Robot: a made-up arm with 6 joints.
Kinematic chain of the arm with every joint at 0, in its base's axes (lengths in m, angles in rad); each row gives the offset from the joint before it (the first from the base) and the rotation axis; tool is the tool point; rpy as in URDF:
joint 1: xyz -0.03 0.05 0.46 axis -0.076 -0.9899 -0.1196
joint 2: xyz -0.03 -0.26 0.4 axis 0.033 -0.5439 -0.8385
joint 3: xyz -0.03 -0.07 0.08 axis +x
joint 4: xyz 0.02 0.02 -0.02 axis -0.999 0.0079 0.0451
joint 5: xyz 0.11 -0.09 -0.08 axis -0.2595 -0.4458 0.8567
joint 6: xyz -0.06 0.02 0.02 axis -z
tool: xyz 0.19 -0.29 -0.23 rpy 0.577 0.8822 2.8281
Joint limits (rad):
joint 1: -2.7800..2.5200
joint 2: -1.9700..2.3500
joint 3: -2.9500..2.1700
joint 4: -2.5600..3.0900
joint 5: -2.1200..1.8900
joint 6: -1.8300..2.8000
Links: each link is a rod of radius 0.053 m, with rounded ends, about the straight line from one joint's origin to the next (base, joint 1, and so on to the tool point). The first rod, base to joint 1, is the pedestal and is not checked.
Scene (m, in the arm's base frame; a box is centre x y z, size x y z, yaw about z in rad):
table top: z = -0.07
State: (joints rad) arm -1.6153 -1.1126 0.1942 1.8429 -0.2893 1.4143
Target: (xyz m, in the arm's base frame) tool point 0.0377 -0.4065 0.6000
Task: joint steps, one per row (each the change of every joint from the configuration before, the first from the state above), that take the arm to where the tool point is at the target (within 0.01 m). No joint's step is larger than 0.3 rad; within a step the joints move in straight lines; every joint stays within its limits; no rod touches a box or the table.
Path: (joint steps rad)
1: 0.2154 0.0435 -0.0285 -0.0229 -0.2140 0.2555
2: 0.2153 0.0435 -0.0285 -0.0229 -0.2140 0.2556
3: 0.2154 0.0435 -0.0285 -0.0228 -0.2141 0.2555
4: 0.2153 0.0436 -0.0285 -0.0229 -0.2140 0.2556

